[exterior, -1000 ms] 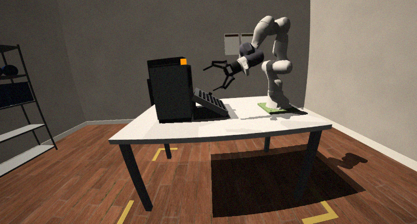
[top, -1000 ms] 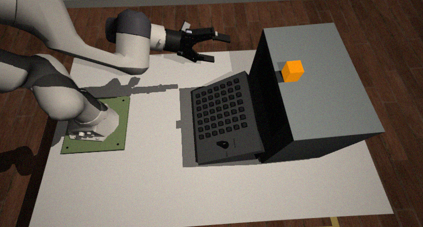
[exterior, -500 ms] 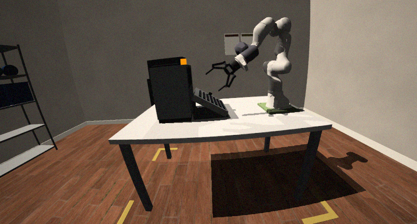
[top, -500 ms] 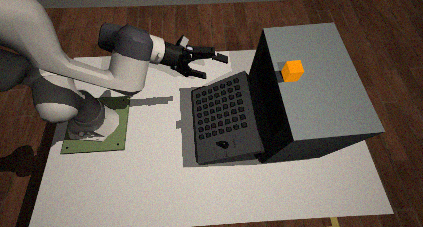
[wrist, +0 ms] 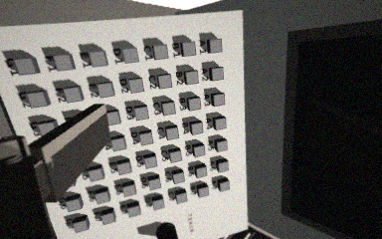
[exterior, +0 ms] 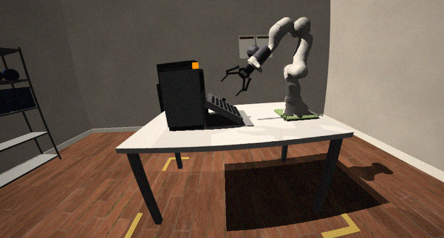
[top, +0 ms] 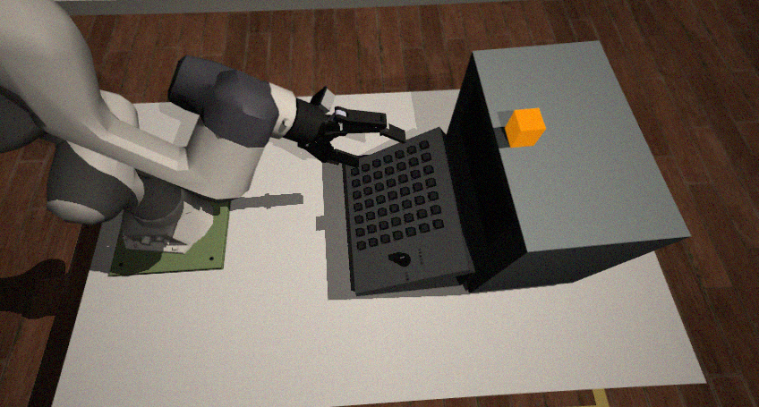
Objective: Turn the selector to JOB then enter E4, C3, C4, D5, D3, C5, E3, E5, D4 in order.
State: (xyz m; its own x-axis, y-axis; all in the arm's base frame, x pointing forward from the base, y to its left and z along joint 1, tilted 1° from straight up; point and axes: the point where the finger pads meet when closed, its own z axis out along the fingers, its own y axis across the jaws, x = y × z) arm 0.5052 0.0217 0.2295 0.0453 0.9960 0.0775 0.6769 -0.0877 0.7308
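The key C5 lies 7 cm ahead of my hand, 9 cm to the right of it and 12 cm below it. From my hand the other things lie so: a5 key (12 cm ahead, 9 cm to the right, 8 cm below); then c6 key (7 cm ahead, 12 cm to the right, 12 cm below); then sloped keypad (6 cm ahead, 10 cm to the right, 17 cm below).
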